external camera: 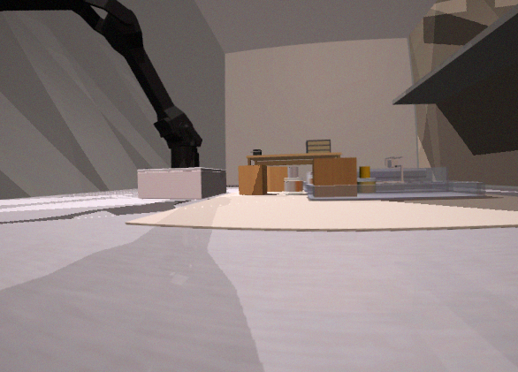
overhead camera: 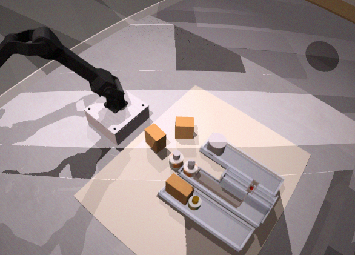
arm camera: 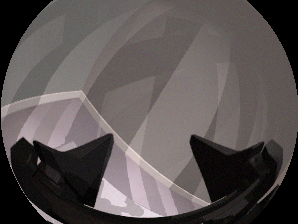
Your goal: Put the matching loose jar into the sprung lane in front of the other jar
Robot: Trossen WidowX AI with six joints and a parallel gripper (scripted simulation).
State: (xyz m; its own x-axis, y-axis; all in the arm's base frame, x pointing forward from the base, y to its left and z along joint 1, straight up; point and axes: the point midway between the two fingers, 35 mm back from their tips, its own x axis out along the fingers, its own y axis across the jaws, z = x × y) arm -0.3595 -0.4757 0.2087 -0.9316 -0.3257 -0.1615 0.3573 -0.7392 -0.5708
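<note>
Now: gripper tip 75 cm short of the brown box, 39 cm to the right of it and 23 cm above it. From my gripper tip the other things lie so: grey cylinder: 75 cm ahead, 60 cm to the left, 24 cm below; red marker: 92 cm ahead, 51 cm to the left, 20 cm below; white pusher bar: 84 cm ahead, 50 cm to the left, 22 cm below.
</note>
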